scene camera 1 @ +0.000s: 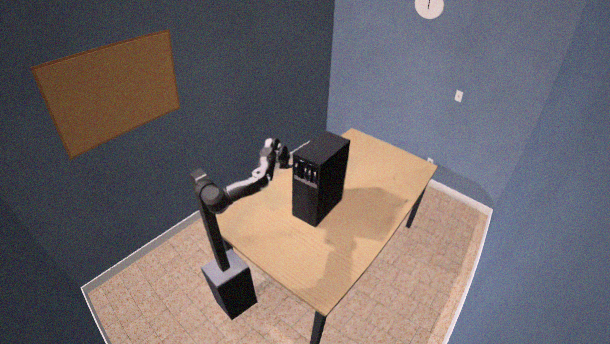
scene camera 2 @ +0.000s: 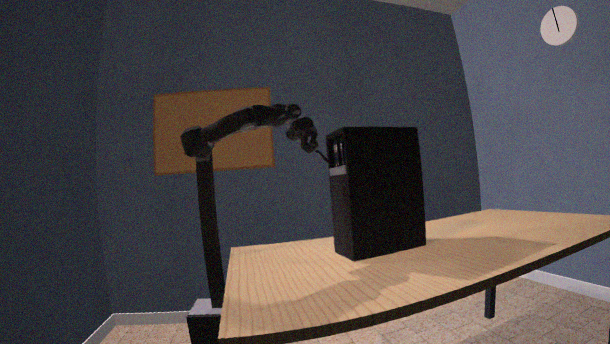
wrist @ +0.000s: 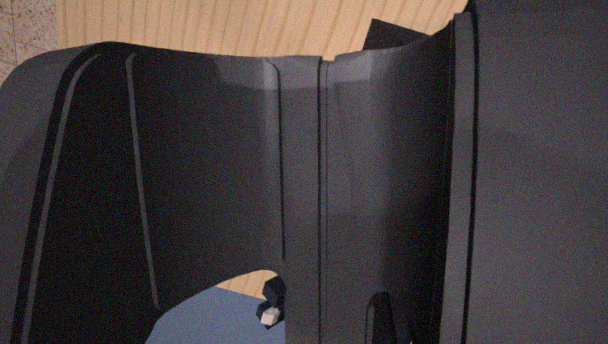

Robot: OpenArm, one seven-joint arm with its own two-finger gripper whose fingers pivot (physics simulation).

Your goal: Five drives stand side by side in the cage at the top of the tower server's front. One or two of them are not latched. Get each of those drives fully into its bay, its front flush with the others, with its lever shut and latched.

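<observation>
The black tower server [scene camera 1: 331, 182] [scene camera 2: 385, 195] stands upright on the table. Its drives [scene camera 1: 306, 172] [scene camera 2: 339, 153] stand side by side in the cage at the top of its front. One thin dark lever [scene camera 2: 323, 156] slants out and up from the cage front in the scene camera 2 view. My gripper [scene camera 1: 289, 165] [scene camera 2: 315, 149] [wrist: 344, 212] is shut and empty, in front of the cage, with its tips at or very near the lever's outer end; contact cannot be told. Its fingers fill most of the wrist view. Which bay the lever belongs to and whether every drive is flush are too small to tell.
The wooden table [scene camera 1: 280, 240] [scene camera 2: 280, 280] carries the tower. The arm's post [scene camera 1: 214, 235] [scene camera 2: 209, 225] stands at the table's end, facing the tower's front. A dark corner [wrist: 390, 36] shows behind the fingers, and a small dark piece [wrist: 274, 292] shows through the finger gap.
</observation>
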